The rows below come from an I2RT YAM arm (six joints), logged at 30 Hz.
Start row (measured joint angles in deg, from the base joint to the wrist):
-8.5, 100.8, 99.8, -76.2, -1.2, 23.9
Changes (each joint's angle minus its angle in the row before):
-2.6, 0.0, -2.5, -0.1, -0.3, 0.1
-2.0, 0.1, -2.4, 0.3, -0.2, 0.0
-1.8, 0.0, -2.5, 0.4, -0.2, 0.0
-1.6, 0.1, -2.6, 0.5, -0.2, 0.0
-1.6, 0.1, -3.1, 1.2, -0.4, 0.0
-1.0, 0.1, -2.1, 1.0, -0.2, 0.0
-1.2, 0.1, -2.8, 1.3, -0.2, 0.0
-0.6, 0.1, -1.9, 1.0, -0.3, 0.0
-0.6, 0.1, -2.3, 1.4, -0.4, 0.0
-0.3, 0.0, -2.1, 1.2, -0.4, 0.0
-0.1, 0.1, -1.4, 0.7, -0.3, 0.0
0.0, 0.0, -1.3, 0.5, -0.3, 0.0
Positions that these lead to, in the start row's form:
-11.1, 100.8, 97.3, -76.3, -1.5, 24.0
-13.1, 100.9, 94.9, -76.0, -1.7, 24.0
-14.9, 100.9, 92.4, -75.6, -1.9, 24.0
-16.5, 101.0, 89.8, -75.1, -2.1, 24.0
-18.1, 101.1, 86.7, -73.9, -2.5, 24.0
-19.1, 101.2, 84.6, -72.9, -2.7, 24.0
-20.3, 101.3, 81.8, -71.6, -2.9, 24.0
-20.9, 101.4, 79.9, -70.6, -3.2, 24.0
-21.5, 101.5, 77.6, -69.2, -3.6, 24.0
-21.8, 101.5, 75.5, -68.0, -4.0, 24.0
-21.9, 101.6, 74.1, -67.3, -4.3, 24.0
-21.9, 101.6, 72.8, -66.8, -4.6, 24.0

